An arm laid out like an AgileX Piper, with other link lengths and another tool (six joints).
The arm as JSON. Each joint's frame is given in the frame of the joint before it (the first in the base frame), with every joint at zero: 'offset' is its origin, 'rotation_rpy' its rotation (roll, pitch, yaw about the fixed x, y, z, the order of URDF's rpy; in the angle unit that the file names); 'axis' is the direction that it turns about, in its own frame. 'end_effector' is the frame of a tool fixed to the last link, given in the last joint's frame.
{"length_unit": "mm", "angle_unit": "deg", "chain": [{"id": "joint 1", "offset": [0.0, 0.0, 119.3], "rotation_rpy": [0.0, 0.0, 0.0], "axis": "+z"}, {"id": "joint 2", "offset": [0.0, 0.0, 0.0], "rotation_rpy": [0.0, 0.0, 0.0], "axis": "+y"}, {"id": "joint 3", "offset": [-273.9, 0.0, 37.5], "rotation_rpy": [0.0, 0.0, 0.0], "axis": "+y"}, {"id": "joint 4", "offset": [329.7, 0.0, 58.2], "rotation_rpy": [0.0, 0.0, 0.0], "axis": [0.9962, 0.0, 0.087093]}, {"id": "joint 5", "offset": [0.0, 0.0, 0.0], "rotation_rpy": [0.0, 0.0, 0.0], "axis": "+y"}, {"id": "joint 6", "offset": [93.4, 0.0, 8.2], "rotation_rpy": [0.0, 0.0, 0.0], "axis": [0.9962, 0.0, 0.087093]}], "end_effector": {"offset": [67.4, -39.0, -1.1], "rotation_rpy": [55.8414, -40.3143, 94.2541]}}
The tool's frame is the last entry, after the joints.
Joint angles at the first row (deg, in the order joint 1, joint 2, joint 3, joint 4, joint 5, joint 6):
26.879 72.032 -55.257 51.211 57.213 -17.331
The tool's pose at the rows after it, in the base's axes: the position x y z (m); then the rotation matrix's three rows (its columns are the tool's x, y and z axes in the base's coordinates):
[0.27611, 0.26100, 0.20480], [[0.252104, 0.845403, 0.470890], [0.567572, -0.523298, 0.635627], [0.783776, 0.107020, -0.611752]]
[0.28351, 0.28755, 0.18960], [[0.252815, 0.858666, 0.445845], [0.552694, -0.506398, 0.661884], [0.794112, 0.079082, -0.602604]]
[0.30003, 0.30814, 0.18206], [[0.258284, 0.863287, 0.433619], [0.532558, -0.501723, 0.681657], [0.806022, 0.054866, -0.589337]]
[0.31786, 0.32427, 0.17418], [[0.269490, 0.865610, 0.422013], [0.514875, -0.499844, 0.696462], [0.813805, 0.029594, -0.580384]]
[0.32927, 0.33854, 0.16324], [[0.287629, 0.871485, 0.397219], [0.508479, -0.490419, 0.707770], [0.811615, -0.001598, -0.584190]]
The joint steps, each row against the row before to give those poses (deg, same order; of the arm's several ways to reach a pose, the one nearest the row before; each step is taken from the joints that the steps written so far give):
3.681 4.925 -0.654 5.365 -2.558 -3.893
2.416 5.516 -2.188 3.911 -2.161 -3.148
0.679 5.731 -4.134 3.103 -0.572 -2.326
-0.001 5.466 -4.322 2.455 0.218 -1.684
0.258 4.840 -3.655 1.620 0.782 -0.645

